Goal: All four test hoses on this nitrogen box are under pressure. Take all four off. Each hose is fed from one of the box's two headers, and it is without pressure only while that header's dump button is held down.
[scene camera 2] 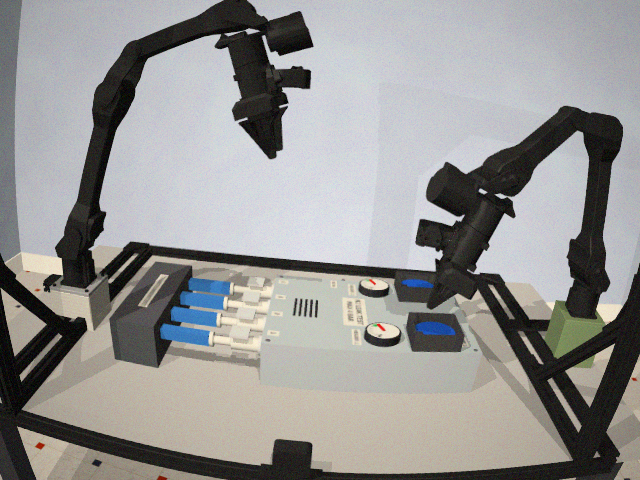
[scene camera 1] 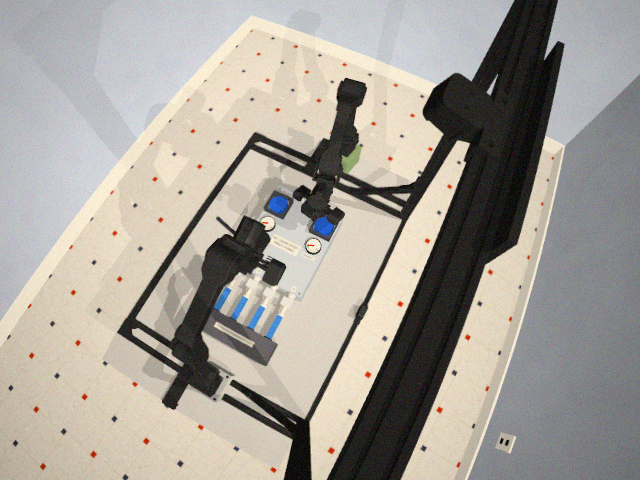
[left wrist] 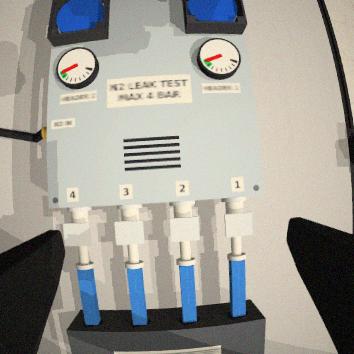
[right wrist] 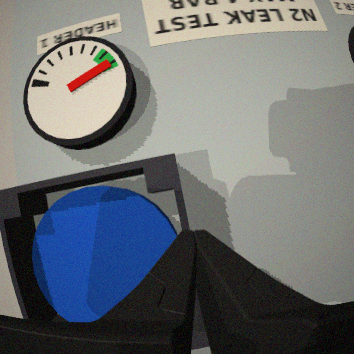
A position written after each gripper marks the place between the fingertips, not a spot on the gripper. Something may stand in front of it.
Note:
The left gripper (scene camera 2: pixel 276 154) is open, with nothing in its grasp. The right gripper (scene camera 2: pixel 428 308) is shut, holding nothing. Also in view: a grey nitrogen box (scene camera 2: pixel 320 334) and a blue dump button (right wrist: pixel 92 246).
The left gripper also shows in scene camera 1 (scene camera 1: pixel 259 259) and in the left wrist view (left wrist: pixel 176 238). The right gripper also shows in scene camera 1 (scene camera 1: pixel 313 220) and in the right wrist view (right wrist: pixel 192 241). The grey nitrogen box is seen too in scene camera 1 (scene camera 1: pixel 290 232), in the left wrist view (left wrist: pixel 143 118) and in the right wrist view (right wrist: pixel 230 123).

